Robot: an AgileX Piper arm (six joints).
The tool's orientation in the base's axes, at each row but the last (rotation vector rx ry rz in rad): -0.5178, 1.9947, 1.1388; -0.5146, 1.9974, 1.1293; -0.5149, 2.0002, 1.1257; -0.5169, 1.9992, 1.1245; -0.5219, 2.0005, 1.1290; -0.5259, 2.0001, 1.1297; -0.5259, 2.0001, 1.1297; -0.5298, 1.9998, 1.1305; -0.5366, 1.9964, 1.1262; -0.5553, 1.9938, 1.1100; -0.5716, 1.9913, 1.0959; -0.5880, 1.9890, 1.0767
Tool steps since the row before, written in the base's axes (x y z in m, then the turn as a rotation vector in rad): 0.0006, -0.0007, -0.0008, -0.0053, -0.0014, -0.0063; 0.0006, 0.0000, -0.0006, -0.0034, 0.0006, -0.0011; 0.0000, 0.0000, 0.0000, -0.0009, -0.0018, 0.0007; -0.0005, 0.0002, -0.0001, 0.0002, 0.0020, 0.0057; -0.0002, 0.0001, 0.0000, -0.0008, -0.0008, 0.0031; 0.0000, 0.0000, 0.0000, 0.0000, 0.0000, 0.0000; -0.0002, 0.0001, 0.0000, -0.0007, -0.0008, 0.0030; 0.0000, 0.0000, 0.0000, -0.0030, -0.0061, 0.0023; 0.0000, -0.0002, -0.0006, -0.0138, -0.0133, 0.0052; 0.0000, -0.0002, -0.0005, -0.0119, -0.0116, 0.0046; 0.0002, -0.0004, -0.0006, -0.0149, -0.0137, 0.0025; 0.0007, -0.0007, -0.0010, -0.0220, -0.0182, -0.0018
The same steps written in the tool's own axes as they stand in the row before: 0.0002, -0.0012, -0.0001, 0.0082, -0.0006, -0.0015; 0.0001, -0.0007, 0.0004, 0.0030, 0.0020, -0.0006; 0.0000, 0.0000, 0.0000, 0.0000, 0.0000, -0.0021; 0.0004, 0.0004, 0.0000, -0.0045, 0.0040, 0.0000; 0.0001, 0.0002, 0.0000, -0.0019, 0.0018, -0.0020; 0.0000, 0.0000, 0.0000, 0.0000, 0.0000, 0.0000; 0.0001, 0.0002, 0.0000, -0.0019, 0.0017, -0.0019; 0.0000, 0.0000, 0.0000, 0.0000, 0.0000, -0.0072; 0.0005, -0.0004, 0.0000, 0.0043, 0.0051, -0.0187; 0.0004, -0.0004, 0.0000, 0.0036, 0.0044, -0.0163; 0.0004, -0.0006, -0.0001, 0.0071, 0.0043, -0.0186; 0.0004, -0.0013, 0.0000, 0.0149, 0.0047, -0.0240
